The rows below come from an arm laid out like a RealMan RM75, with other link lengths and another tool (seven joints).
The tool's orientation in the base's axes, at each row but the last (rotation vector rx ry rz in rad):
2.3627 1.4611 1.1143
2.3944 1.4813 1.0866
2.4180 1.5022 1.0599
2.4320 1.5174 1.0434
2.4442 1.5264 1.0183
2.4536 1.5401 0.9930
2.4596 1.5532 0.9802
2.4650 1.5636 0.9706
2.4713 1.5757 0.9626
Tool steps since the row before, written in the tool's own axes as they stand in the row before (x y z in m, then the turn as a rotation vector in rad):
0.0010 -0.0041 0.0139 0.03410 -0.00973 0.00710
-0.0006 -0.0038 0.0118 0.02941 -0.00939 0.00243
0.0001 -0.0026 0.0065 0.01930 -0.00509 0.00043
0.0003 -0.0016 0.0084 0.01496 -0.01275 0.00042
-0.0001 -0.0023 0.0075 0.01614 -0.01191 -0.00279
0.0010 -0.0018 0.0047 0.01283 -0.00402 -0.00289
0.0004 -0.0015 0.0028 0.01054 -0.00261 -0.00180
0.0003 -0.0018 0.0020 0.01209 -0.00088 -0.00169
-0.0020 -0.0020 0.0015 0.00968 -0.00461 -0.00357
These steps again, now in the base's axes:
0.0065 0.0063 -0.0114 0.00628 0.03476 0.00775
0.0045 0.0045 -0.0107 0.00236 0.02955 0.00895
0.0020 0.0031 -0.0059 0.00165 0.01855 0.00721
0.0038 0.0033 -0.0069 -0.00537 0.01882 0.00189
0.0025 0.0030 -0.0068 -0.00624 0.01853 0.00529
0.0015 0.0029 -0.0039 -0.00109 0.01187 0.00686
0.0005 0.0018 -0.0026 -0.00004 0.00957 0.00544
-0.0003 0.0017 -0.0021 0.00184 0.01006 0.00673
-0.0014 -0.0003 -0.0029 -0.00282 0.00931 0.00575

